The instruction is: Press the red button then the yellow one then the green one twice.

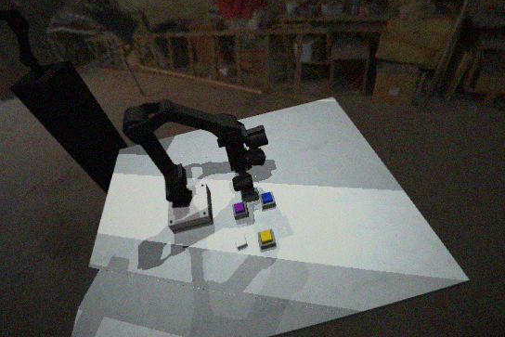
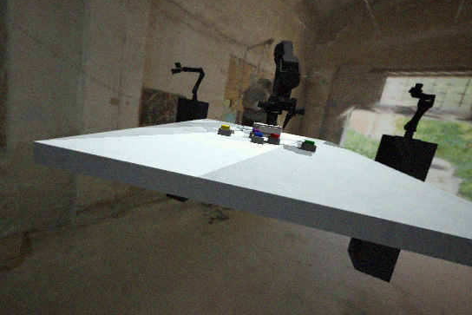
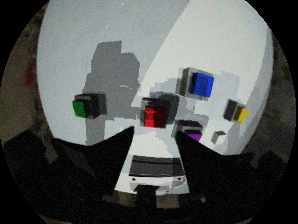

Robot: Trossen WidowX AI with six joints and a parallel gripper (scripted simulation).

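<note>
The red button lies 3 cm below my gripper tip and 1 cm ahead of it. Also, from my gripper tip: green button (14 cm to the left, 3 cm below, 2 cm behind); blue button (8 cm ahead, 5 cm to the right, 3 cm below); purple button (9 cm to the right, 3 cm below, 2 cm behind).
</note>
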